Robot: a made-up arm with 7 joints. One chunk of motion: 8 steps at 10 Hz.
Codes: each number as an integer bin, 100 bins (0 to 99) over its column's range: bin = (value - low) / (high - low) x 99, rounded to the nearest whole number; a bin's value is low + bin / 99 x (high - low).
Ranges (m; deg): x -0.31..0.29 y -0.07..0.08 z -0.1..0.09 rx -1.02..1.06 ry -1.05..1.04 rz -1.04..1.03
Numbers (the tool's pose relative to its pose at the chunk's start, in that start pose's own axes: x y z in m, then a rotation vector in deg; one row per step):
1: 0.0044 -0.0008 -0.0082 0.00 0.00 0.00
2: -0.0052 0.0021 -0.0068 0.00 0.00 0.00
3: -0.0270 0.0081 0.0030 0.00 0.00 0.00
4: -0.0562 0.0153 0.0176 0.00 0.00 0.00
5: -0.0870 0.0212 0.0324 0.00 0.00 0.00
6: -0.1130 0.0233 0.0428 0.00 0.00 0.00
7: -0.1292 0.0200 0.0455 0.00 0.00 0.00
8: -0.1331 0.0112 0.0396 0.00 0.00 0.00
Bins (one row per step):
1: 52 46 48 49 50 50
2: 50 48 49 49 50 50
3: 47 52 54 49 50 50
4: 42 56 61 49 50 50
5: 37 60 69 49 50 50
6: 33 62 74 49 50 50
7: 30 59 76 49 50 50
8: 29 54 73 49 50 50

